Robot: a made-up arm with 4 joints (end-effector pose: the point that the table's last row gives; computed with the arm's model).
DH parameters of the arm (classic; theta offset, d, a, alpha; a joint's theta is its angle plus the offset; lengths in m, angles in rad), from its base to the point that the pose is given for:
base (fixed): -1.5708 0.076 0 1.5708
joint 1: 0 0.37 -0.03 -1.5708
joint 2: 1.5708 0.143 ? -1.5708
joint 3: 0 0.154 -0.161 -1.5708
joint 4: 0.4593 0 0.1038 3.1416
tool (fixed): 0.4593 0.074 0 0
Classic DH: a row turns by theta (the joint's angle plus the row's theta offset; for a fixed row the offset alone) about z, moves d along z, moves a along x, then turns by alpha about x.
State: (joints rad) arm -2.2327 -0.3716 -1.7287 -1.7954
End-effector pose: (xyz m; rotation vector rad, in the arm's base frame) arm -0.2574 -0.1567 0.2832 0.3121 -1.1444 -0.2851
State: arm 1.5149 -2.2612 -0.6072 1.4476
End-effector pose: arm -0.2443 0.0975 -0.0129 -0.2621 2.2279 1.2821
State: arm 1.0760 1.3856 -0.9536 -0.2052
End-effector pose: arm -0.4998 0.1351 0.1130 -0.2244 -0.0052 1.6717
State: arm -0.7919 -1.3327 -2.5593 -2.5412
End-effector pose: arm -0.0830 -0.0561 -0.0310 -1.7282 0.5968 0.6656
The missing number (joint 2, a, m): 0.073
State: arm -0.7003 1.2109 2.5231 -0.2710
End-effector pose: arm -0.4382 0.1012 0.3142 -0.8464 1.8759 1.2491
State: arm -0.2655 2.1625 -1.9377 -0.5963
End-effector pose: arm -0.5234 -0.0580 0.1246 1.8211 -2.0122 1.4606
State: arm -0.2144 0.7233 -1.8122 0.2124
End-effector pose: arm -0.4140 0.0977 0.1463 0.9843 -1.6890 0.1885
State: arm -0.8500 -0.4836 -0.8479 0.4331
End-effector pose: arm -0.3766 -0.0136 0.2425 0.7161 -0.4555 -1.1739
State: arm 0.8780 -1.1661 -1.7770 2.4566
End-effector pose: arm -0.2284 -0.0789 -0.0306 1.4700 -2.4833 -0.8789
